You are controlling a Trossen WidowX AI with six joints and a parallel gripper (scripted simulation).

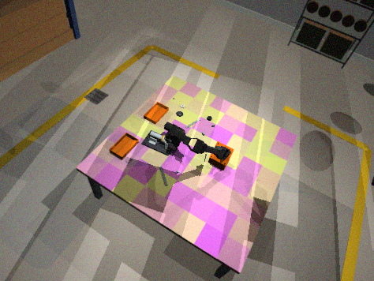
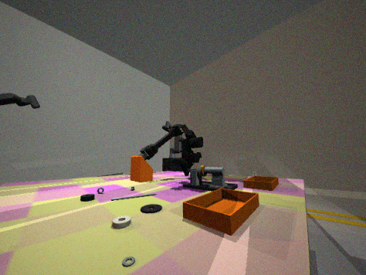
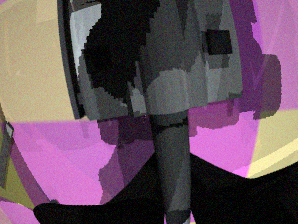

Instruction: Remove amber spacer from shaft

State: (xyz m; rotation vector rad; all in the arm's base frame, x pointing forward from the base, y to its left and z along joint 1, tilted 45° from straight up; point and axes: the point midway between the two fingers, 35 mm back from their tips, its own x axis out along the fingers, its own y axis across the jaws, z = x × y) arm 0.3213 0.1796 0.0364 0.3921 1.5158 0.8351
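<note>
Right now my gripper tip is 60 mm short of the grey shaft, 20 mm to the right of it and 30 mm below it. The rest, counted from my gripper tip: black disc 220 mm ahead, 320 mm to the right, 40 mm below; amber spacer 110 mm ahead, 30 mm to the left, 30 mm above.
</note>
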